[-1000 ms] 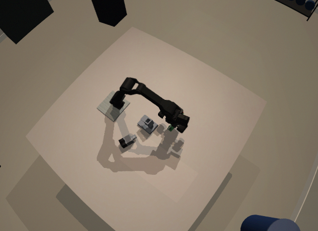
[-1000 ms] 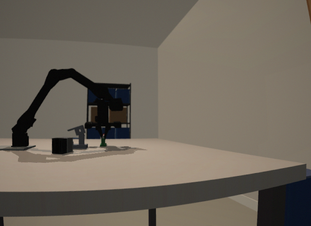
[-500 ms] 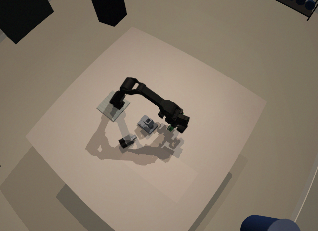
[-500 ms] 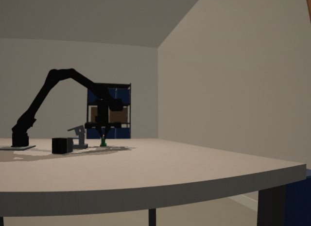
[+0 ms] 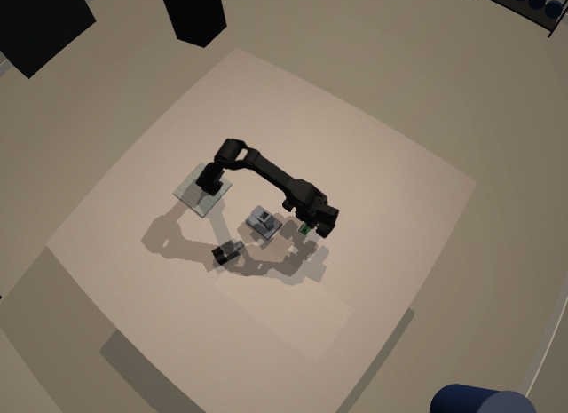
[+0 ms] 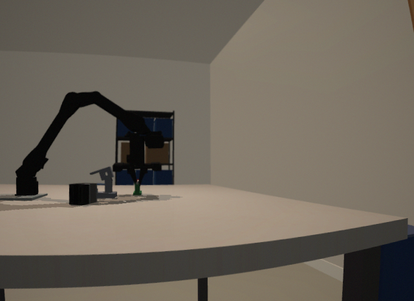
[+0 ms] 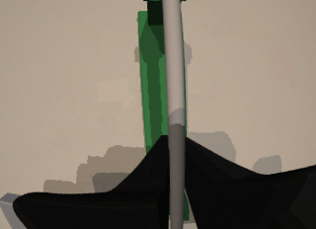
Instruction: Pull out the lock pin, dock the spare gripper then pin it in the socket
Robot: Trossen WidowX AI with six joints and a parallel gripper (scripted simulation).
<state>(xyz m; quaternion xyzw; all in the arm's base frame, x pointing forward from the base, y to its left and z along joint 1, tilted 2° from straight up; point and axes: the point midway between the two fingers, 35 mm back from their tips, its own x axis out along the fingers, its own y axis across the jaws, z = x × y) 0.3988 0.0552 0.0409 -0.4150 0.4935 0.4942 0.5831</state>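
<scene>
Now: gripper tip 2 cm to the right of the green cradle. From my gripper tip the other things lie so: spare gripper 24 cm to the right, 19 cm behind, 1 cm above; grey mount 14 cm behind, 8 cm to the right, 3 cm above.
</scene>
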